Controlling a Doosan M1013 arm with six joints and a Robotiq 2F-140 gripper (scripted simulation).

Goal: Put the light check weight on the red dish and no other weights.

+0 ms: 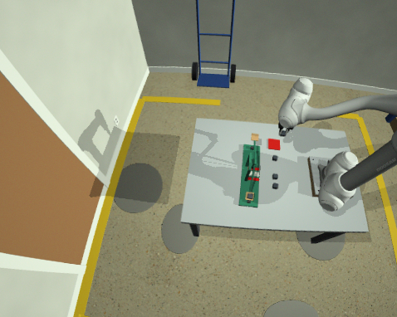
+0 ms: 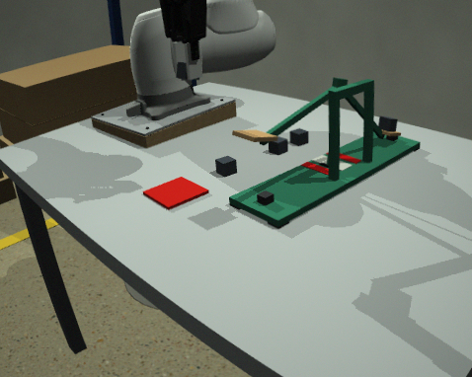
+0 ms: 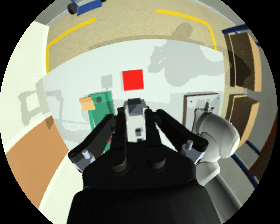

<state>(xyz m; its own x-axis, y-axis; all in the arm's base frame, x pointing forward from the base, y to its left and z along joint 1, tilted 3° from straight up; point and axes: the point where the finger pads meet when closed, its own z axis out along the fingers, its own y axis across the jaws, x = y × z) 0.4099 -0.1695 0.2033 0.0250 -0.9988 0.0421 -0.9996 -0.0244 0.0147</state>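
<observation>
Right now my hand is 240 mm above the flat red dish and 60 mm to the left of it. From my hand the other things lie so: green rocker balance 210 mm to the left, 160 mm ahead, 150 mm below.
</observation>
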